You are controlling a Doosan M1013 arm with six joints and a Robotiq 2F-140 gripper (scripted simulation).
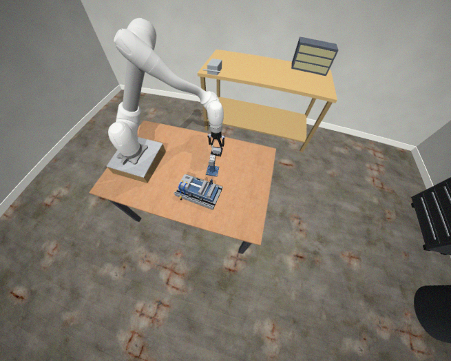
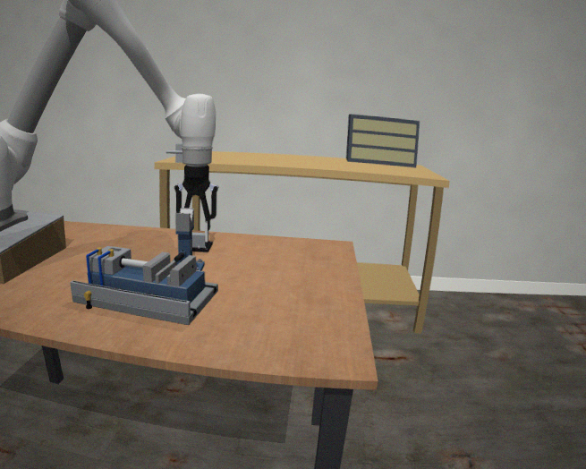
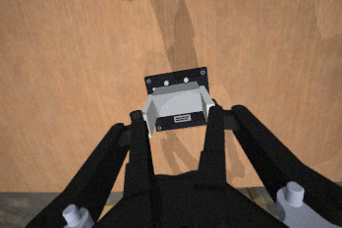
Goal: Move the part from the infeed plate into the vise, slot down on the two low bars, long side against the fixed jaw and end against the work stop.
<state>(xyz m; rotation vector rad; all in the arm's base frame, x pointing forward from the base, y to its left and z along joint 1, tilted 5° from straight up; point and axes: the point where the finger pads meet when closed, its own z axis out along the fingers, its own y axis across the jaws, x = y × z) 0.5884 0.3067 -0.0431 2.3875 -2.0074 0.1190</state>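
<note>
Now: the black infeed plate 1 cm to the left of my hand and 5 cm below it. From my hand the other things lie so: V-block base: 4 cm ahead, 19 cm to the right, 5 cm below; V-block post: 4 cm ahead, 19 cm to the right; part: 3 cm below.
</note>
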